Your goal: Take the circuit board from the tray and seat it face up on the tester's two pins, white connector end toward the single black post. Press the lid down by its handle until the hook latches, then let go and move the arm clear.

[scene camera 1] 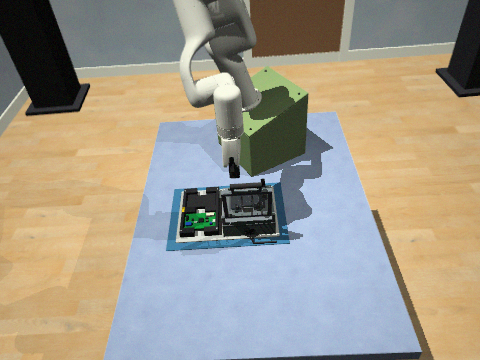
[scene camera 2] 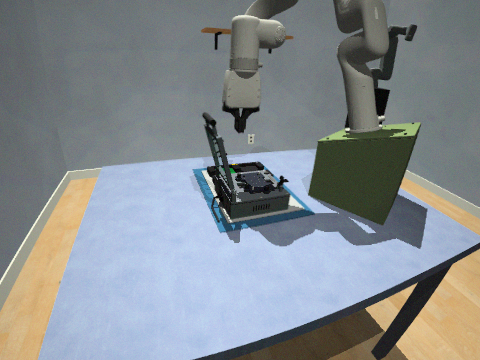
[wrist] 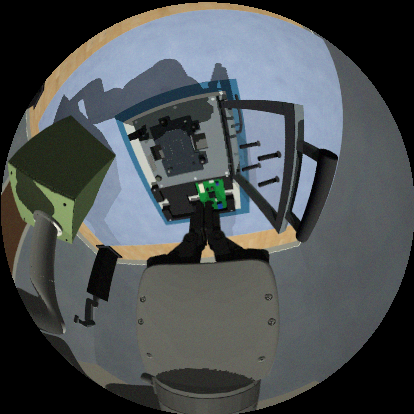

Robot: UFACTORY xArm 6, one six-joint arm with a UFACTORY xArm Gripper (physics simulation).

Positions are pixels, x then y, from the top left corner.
Scene:
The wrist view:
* gripper: 205,209
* tester lid: 265,137
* tester bed: 173,135

